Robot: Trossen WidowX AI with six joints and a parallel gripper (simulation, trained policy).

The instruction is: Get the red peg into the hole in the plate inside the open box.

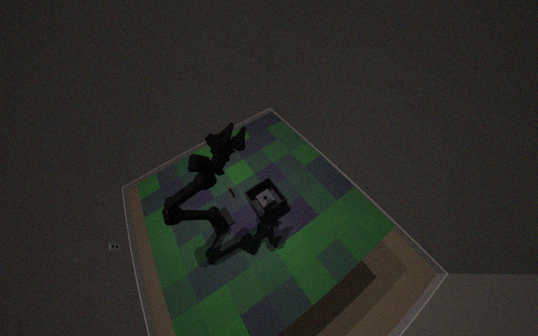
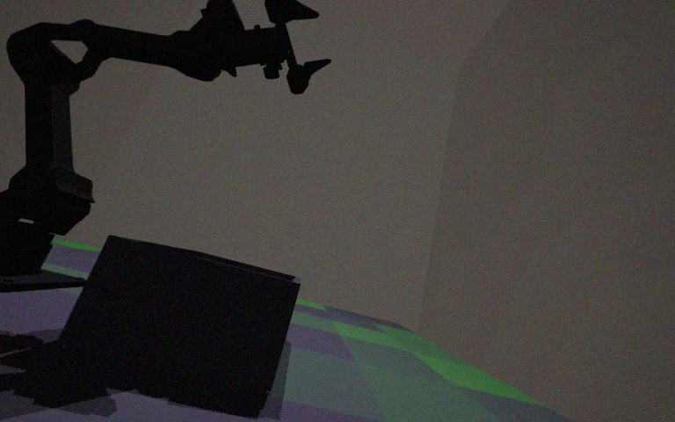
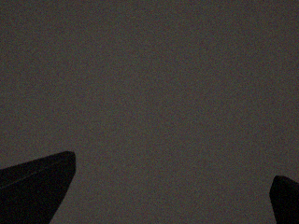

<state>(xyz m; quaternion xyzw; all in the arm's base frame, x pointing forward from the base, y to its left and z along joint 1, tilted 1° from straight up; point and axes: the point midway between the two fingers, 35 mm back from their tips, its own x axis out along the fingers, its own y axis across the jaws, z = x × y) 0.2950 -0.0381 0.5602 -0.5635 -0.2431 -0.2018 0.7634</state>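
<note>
Right now the red peg is 140 mm behind my gripper tip, 130 mm to the left of it and 550 mm below it. Also, from my gripper tip: dark box 20 mm behind, 80 mm to the right, 560 mm below; light grey plate 20 mm behind, 80 mm to the right, 540 mm below.
</note>
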